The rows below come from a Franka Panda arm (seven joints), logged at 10 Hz.
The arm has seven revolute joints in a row. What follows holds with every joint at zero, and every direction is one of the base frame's.
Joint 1 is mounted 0.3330 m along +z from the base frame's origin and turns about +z.
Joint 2 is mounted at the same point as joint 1 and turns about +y.
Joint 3 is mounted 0.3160 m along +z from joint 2 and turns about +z.
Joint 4 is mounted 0.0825 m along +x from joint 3 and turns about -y.
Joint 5 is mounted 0.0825 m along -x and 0.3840 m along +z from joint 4 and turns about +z.
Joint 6 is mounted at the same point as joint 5 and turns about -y.
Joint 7 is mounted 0.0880 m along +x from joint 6 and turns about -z.
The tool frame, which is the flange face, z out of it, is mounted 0.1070 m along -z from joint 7; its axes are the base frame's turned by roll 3.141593, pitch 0.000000 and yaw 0.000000 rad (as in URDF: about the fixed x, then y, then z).
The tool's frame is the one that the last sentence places.
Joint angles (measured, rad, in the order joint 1, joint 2, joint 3, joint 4, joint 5, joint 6, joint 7), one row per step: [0.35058 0.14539 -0.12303 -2.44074 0.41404 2.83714 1.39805]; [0.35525 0.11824 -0.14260 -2.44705 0.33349 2.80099 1.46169]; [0.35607 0.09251 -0.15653 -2.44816 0.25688 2.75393 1.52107]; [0.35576 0.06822 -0.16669 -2.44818 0.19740 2.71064 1.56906]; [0.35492 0.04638 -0.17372 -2.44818 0.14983 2.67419 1.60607]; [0.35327 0.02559 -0.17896 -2.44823 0.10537 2.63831 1.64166]
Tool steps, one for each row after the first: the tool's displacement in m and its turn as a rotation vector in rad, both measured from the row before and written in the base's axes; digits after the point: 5 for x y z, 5 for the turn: [-0.00188 -0.00256 0.00822 -0.01863 0.01661 -0.00153]; [-0.00180 -0.00192 0.00795 -0.02001 0.02320 0.00004]; [-0.00187 -0.00206 0.00775 -0.01715 0.01952 -0.00352]; [-0.00188 -0.00184 0.00710 -0.01576 0.01448 -0.00247]; [-0.00219 -0.00192 0.00653 -0.01673 0.01453 -0.00414]
